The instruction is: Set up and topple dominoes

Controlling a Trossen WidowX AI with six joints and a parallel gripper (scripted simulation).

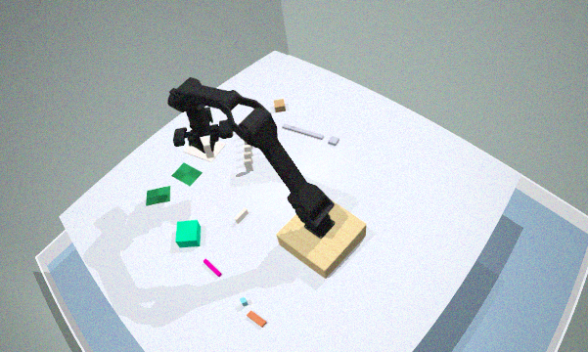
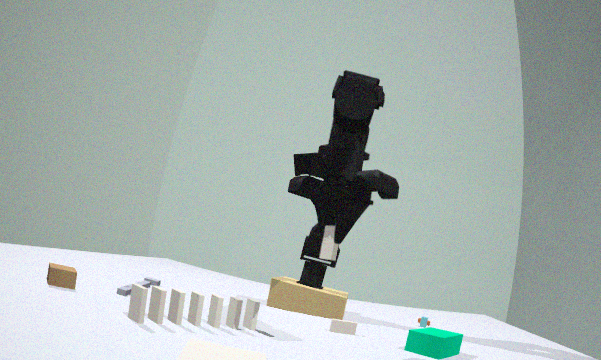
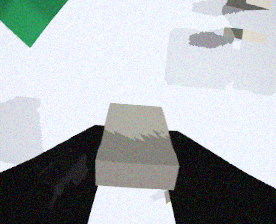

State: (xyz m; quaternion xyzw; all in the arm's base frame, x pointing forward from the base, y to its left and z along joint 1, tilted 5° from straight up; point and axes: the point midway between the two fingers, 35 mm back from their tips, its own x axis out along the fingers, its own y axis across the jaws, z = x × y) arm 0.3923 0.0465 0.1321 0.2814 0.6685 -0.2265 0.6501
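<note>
The green block is 210 mm to the left of my gripper tip, 150 mm below it and 80 mm behind it. Also, from my gripper tip: magenta stick 240 mm to the left, 220 mm behind, 160 mm below; cream flat tile 190 mm ahead, 160 mm below, 70 mm to the right; grey bar 350 mm to the right, 160 mm below, 60 mm behind.
</note>
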